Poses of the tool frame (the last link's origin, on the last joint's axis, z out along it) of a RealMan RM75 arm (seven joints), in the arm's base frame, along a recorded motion.
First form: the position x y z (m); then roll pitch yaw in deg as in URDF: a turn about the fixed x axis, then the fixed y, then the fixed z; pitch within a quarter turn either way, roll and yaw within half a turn.
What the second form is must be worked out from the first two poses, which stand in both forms.
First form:
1: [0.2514 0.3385 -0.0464 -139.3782 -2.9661 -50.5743]
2: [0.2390 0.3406 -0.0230 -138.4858 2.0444 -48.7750]
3: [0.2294 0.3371 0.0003 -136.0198 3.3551 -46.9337]
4: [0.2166 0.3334 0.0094 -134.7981 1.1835 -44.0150]
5: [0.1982 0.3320 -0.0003 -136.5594 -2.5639 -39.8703]
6: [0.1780 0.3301 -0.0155 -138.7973 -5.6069 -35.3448]
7: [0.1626 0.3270 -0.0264 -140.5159 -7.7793 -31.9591]
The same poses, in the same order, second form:
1: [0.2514 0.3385 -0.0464 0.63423 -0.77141 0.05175 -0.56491 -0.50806 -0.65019]
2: [0.2390 0.3406 -0.0230 0.65860 -0.75165 -0.03567 -0.57877 -0.47568 -0.66238]
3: [0.2294 0.3371 0.0003 0.68167 -0.72931 -0.05852 -0.55345 -0.46167 -0.69322]
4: [0.2166 0.3334 0.0094 0.71900 -0.69470 -0.02065 -0.50014 -0.49654 -0.70944]
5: [0.1982 0.3320 -0.0003 0.76673 -0.64041 0.04473 -0.44185 -0.57699 -0.68691]
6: [0.1780 0.3301 -0.0155 0.81178 -0.57573 0.09770 -0.38275 -0.65094 -0.65557]
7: [0.1626 0.3270 -0.0264 0.84062 -0.52444 0.13536 -0.33550 -0.70037 -0.63001]
